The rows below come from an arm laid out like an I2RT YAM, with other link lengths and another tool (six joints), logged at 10 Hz.
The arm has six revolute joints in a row. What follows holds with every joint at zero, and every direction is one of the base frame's.
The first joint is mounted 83 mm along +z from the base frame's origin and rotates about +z.
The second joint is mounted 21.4 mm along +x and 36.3 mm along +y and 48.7 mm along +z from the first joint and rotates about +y.
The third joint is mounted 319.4 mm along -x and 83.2 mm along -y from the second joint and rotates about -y.
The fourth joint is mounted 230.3 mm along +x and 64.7 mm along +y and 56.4 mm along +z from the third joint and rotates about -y.
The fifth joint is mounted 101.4 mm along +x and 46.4 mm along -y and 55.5 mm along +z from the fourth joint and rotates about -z.
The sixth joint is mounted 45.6 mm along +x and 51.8 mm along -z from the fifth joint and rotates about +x.
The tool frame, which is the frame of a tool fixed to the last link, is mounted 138 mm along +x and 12 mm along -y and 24 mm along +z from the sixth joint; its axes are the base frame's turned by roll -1.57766, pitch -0.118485 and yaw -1.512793 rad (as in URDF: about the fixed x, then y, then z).
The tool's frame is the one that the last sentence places.
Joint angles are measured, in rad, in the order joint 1, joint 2, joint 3, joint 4, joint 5, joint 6. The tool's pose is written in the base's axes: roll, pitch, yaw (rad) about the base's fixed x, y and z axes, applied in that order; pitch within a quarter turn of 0, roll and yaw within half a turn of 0; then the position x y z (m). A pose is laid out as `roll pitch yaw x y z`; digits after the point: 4 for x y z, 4 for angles.
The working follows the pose.
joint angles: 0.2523, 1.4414, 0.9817, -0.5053, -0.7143, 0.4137
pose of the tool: -2.5524 0.7972 -1.1132 0.3424 0.1668 0.2002
Where each joint sits with the arm in this pose, in the base's axes (m; each line is computed from the numbers above, not from the rounded line before):
joint 1: 0.0000 0.0000 0.0830
joint 2: 0.0117 0.0405 0.1317
joint 3: -0.0075 -0.0504 0.4484
joint 4: 0.2005 0.0701 0.3968
joint 5: 0.3121 0.0509 0.3450
joint 6: 0.2824 0.0741 0.2872
the tool: 0.3424 0.1668 0.2002

